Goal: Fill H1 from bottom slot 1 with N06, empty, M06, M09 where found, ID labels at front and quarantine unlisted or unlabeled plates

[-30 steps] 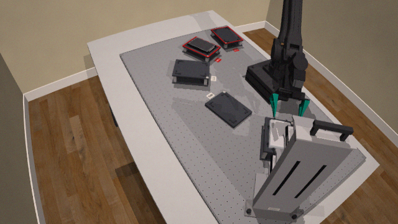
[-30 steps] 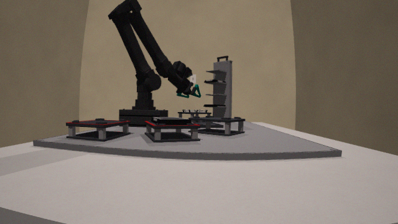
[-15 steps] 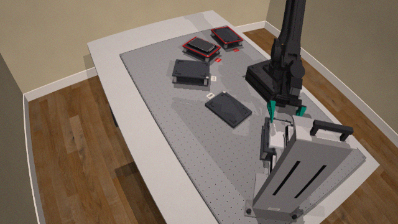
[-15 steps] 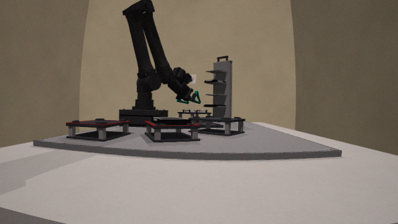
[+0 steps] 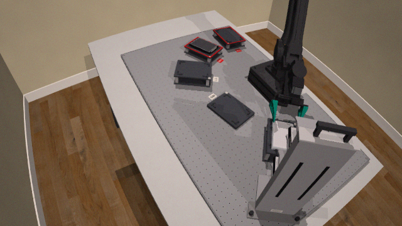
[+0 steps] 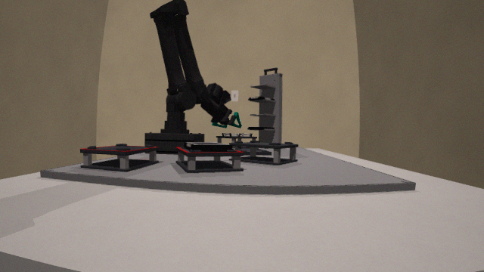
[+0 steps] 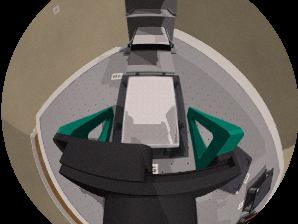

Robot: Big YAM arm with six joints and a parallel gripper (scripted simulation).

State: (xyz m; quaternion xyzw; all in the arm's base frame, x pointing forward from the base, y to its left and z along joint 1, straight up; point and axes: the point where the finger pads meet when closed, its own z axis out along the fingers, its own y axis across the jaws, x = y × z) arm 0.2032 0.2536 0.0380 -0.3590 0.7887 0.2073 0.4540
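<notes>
The white plate is 4 cm below my hand, 2 cm to the left of it and 2 cm ahead of it. Round my hand: H1 deck label (19 cm to the left, 11 cm below, 3 cm ahead); then plate hotel H1 (22 cm to the left, 20 cm ahead, 10 cm above); then red-rimmed quarantine nest (67 cm to the right, 21 cm behind, 7 cm below).
</notes>
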